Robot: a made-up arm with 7 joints.
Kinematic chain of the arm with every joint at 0, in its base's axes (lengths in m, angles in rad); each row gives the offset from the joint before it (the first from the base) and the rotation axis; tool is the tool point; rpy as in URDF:
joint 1: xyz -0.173 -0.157 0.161 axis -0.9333 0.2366 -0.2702
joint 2: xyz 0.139 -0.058 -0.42 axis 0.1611 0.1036 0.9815
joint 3: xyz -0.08 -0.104 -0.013 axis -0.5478 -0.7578 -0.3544
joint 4: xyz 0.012 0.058 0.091 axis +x
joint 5: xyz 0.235 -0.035 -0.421 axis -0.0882 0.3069 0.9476
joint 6: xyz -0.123 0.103 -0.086 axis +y
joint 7: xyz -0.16 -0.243 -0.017 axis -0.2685 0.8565 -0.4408
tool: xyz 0.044 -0.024 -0.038 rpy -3.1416 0 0
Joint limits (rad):
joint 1: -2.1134..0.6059
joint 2: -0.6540..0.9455
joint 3: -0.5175..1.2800
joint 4: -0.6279..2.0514
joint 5: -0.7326..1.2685
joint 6: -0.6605..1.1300
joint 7: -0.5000..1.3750
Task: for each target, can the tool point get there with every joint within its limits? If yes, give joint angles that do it. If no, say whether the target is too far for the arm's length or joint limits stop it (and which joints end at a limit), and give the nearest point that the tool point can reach.
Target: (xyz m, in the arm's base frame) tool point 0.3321 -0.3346 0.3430
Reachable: no: joint limits stop it (at a limit: joint 1, joint 2, joint 4, joint 5, joint 6, joint 7) | nearest point 0.2359 -0.6127 0.2436 | short by 0.311 m
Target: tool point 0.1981 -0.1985 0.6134
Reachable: no: joint limits stop it (at a limit: joint 2, joint 3, joint 4, joint 5, joint 6, joint 7) | nearest point 0.0318 -0.1439 0.6468 | short by 0.178 m
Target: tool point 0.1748 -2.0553 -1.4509
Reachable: no: too far | nearest point 0.0276 -1.0109 -0.5885 | short by 1.362 m
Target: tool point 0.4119 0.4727 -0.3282
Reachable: yes | joints -1.1848 0.7402 0.3130 -0.1340 0.3564 0.0755 0.3180
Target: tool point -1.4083 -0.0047 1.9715
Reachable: no: too far | nearest point -0.5181 0.0270 0.8893 | short by 1.402 m
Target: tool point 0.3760 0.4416 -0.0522
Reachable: yes | joints -1.0302 -0.5305 1.0853 1.6309 0.1905 0.5953 0.0713
